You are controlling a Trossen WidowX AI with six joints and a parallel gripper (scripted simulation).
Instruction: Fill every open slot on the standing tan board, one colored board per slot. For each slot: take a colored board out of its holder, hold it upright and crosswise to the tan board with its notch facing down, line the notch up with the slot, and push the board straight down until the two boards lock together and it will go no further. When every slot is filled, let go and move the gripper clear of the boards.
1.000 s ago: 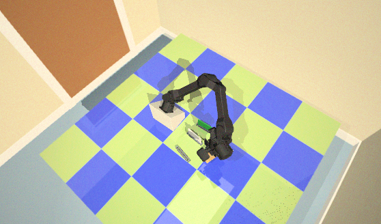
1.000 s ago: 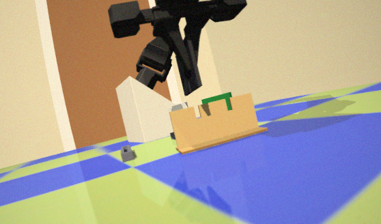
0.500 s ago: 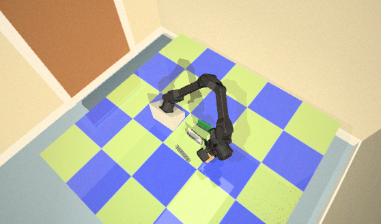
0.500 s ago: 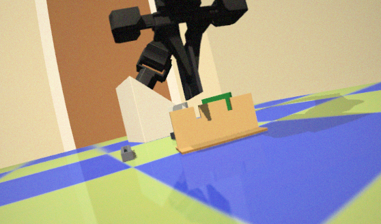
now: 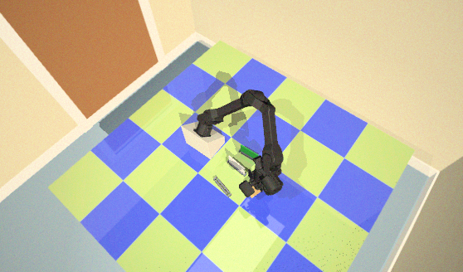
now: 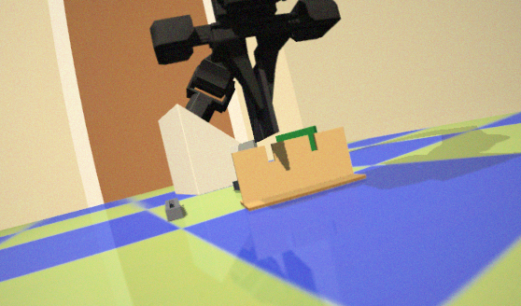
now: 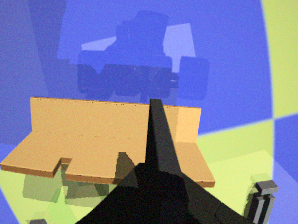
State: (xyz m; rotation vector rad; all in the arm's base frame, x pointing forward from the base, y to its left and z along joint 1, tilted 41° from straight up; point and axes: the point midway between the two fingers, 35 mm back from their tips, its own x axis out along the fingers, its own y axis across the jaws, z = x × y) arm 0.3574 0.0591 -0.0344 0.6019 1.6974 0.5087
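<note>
Now: gripper tip 2 cm past the tan board, 3 cm to the right of it and 7 cm above it. The rest, counted from my gripper tip: thin black board 3 cm behind; then green board 17 cm behind, 10 cm to the left, 7 cm below.
</note>
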